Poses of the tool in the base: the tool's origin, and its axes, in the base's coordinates. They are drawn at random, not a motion.
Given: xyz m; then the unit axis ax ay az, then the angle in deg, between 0 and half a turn.
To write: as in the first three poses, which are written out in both.
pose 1, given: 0.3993 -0.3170 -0.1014 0.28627 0.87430 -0.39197 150.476
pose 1, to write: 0.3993 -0.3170 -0.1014 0.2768 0.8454 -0.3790 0.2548
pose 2, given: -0.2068 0.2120 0.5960 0.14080 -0.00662 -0.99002 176.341
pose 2, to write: -0.2068 0.2120 0.5960 0.1407 -0.0066 -0.9895 0.0319
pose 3, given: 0.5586 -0.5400 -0.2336 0.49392 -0.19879 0.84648 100.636
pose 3, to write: 0.5586 -0.5400 -0.2336 0.3801 -0.1530 0.6515 0.6385
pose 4, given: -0.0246 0.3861 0.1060 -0.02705 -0.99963 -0.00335 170.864
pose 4, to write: -0.0246 0.3861 0.1060 -0.0270 -0.9965 -0.0033 0.0796
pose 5, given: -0.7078 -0.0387 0.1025 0.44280 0.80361 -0.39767 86.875
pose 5, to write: -0.7078 -0.0387 0.1025 0.3045 0.5525 -0.2734 0.7261
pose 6, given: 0.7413 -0.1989 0.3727 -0.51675 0.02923 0.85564 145.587
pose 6, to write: 0.7413 -0.1989 0.3727 -0.4936 0.0279 0.8173 0.2958
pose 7, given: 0.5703 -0.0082 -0.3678 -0.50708 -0.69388 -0.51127 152.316
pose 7, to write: 0.5703 -0.0082 -0.3678 -0.4924 -0.6737 -0.4964 0.2392
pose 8, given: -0.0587 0.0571 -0.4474 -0.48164 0.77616 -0.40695 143.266
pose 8, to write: -0.0587 0.0571 -0.4474 -0.4571 0.7366 -0.3862 0.3151
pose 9, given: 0.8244 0.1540 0.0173 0.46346 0.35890 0.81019 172.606
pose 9, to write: 0.8244 0.1540 0.0173 0.4625 0.3582 0.8085 0.0645
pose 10, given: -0.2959 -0.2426 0.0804 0.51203 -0.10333 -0.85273 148.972
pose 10, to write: -0.2959 -0.2426 0.0804 0.4934 -0.0996 -0.8217 0.2675
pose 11, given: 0.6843 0.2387 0.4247 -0.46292 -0.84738 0.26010 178.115
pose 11, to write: 0.6843 0.2387 0.4247 -0.4629 -0.8473 0.2601 0.0164
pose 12, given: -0.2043 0.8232 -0.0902 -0.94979 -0.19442 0.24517 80.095
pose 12, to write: -0.2043 0.8232 -0.0902 -0.6111 -0.1251 0.1577 0.7655
